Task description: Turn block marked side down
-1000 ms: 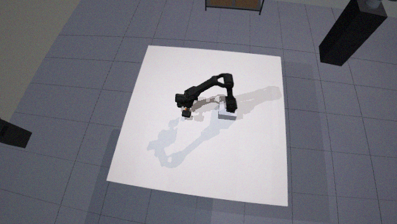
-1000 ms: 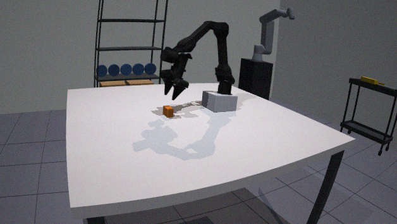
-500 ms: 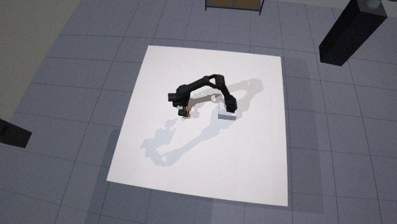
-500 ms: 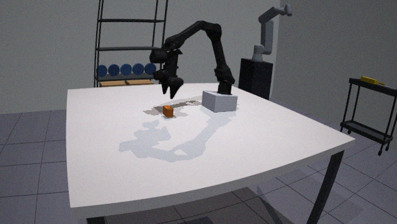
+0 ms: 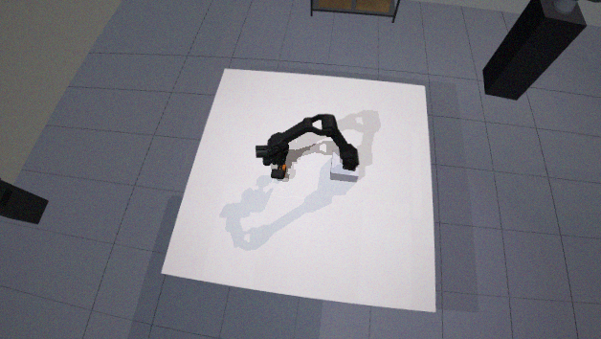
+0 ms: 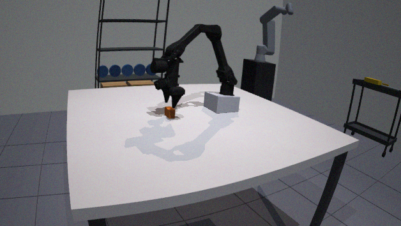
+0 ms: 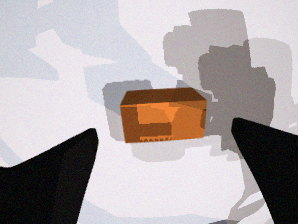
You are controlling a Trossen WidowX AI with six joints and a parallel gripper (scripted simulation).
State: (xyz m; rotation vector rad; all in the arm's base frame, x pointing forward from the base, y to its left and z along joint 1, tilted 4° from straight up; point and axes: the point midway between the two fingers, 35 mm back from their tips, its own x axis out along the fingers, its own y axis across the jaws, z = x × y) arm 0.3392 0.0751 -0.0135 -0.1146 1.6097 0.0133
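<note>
Now: the orange block 10 mm behind my gripper tip and 30 mm below it.
</note>
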